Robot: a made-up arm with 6 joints.
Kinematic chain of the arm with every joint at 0, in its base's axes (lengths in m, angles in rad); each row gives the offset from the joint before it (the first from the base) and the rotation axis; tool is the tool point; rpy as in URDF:
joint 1: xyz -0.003 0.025 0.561 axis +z
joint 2: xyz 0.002 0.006 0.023 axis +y
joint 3: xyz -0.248 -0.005 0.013 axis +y
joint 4: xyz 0.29 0.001 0.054 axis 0.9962 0 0.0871
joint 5: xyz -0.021 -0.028 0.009 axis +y
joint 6: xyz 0.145 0.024 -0.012 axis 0.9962 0 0.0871
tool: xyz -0.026 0.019 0.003 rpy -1.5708 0 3.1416
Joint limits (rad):
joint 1: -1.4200..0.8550
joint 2: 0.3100..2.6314
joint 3: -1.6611..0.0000
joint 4: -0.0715..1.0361
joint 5: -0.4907..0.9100
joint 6: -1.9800..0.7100
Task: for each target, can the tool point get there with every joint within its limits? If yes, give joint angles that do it. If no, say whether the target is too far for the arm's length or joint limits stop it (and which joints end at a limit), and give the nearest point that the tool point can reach.
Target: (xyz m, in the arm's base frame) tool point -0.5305 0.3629 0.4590
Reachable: no: joint limits stop it (at a limit: joint 2, joint 3, joint 4) | nearest point -0.0937 0.0831 0.5079 | short by 0.521 m
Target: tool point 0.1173 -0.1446 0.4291
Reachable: yes | joints -1.1901 2.0850 -0.6724 0.7314 0.3413 -1.6429
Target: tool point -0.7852 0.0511 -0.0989
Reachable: no: too far | nearest point -0.0384 -0.0430 0.3431 | short by 0.873 m
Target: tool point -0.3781 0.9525 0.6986
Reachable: no: too far | nearest point 0.2011 0.4092 0.6910 | short by 0.794 m
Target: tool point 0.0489 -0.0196 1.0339
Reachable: yes | joints -0.8416 0.6168 -1.2727 0.5771 -0.0909 0.2682
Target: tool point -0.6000 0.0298 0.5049
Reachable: no: joint limits stop it (at a limit: joint 1, joint 2, joint 3, joint 4) | nearest point -0.1112 0.0272 0.5161 | short by 0.489 m
